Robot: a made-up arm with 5 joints. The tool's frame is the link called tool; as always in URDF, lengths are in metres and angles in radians. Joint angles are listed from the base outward. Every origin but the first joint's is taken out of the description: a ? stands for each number. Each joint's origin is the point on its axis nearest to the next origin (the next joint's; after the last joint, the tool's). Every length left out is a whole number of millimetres.
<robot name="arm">
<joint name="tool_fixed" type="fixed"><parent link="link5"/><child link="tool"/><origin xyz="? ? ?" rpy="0 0 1.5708"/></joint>
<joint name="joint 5" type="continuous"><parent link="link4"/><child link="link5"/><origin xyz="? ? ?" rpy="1.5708 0 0"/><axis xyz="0 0 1"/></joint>
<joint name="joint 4" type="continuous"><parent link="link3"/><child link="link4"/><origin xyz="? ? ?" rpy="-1.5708 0 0"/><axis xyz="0 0 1"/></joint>
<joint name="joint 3" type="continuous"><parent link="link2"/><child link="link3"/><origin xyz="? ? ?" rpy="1.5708 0 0"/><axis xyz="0 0 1"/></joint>
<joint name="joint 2" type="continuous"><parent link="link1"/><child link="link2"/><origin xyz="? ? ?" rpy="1.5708 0 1.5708"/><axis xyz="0 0 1"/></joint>
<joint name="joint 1" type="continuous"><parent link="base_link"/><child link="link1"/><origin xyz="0 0 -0.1" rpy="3.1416 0 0"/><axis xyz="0 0 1"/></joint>
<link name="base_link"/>
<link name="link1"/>
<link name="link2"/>
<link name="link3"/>
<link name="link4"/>
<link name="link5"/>
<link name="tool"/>
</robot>
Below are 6 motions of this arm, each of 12 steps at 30 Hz.
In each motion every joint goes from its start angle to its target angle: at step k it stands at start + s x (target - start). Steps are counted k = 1, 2, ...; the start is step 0. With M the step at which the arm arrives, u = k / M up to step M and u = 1 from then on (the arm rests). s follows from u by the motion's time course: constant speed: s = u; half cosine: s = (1 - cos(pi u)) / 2; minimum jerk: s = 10 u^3 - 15 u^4 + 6 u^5.
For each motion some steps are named. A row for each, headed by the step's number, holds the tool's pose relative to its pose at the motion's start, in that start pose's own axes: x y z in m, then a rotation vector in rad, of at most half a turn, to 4 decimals.
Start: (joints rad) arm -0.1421 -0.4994 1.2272 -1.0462 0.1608
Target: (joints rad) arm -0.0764 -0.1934 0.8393 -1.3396 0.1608
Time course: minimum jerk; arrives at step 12
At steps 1, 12:
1: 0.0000 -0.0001 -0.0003 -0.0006 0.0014 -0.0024
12: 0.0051 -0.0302 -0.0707 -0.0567 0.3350 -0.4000

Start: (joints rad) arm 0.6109 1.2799 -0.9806 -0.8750 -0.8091
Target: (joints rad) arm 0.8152 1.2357 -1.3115 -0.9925 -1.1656
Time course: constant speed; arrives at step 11
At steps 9, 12:
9: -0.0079 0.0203 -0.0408 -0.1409 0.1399 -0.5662
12: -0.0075 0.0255 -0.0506 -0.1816 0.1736 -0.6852

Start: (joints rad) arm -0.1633 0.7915 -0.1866 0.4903 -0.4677
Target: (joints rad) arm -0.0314 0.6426 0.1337 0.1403 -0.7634
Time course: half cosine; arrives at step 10
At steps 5, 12:
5: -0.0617 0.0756 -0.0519 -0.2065 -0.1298 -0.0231
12: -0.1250 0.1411 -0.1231 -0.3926 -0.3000 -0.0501

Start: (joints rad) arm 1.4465 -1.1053 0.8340 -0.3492 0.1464
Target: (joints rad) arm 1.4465 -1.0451 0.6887 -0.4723 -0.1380
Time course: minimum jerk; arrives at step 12
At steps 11, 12:
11: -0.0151 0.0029 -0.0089 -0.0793 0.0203 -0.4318
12: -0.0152 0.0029 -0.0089 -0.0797 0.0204 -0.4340

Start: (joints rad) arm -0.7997 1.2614 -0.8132 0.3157 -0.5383
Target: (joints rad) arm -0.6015 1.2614 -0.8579 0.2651 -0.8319
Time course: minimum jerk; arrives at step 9
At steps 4, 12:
4: -0.0205 -0.0398 -0.0157 0.0632 -0.0311 -0.1408
12: -0.0515 -0.0958 -0.0462 0.1660 -0.0608 -0.3571

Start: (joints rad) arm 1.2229 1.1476 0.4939 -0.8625 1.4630
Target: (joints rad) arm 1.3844 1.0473 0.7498 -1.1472 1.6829
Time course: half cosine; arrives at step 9
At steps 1, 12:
1: 0.0059 0.0024 -0.0006 -0.0073 0.0127 0.0085
12: 0.1826 0.0675 -0.0606 -0.1856 0.4508 0.2638

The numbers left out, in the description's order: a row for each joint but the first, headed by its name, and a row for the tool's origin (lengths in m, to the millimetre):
tool: 0.027 0.02 0
joint 5: -0.092 -0.303 0
joint 4: 0.062 0.002 0
joint 3: -0.094 -0.351 0
joint 2: -0.218 -0.105 0

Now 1 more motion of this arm.
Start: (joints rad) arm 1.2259 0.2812 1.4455 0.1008 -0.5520
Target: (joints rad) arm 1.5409 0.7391 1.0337 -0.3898 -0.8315
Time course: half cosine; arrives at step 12
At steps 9, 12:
9: -0.1902 0.0329 -0.0714 -0.1006 -0.5327 -0.8655
12: -0.2074 0.0473 -0.0931 -0.1091 -0.6054 -1.0220

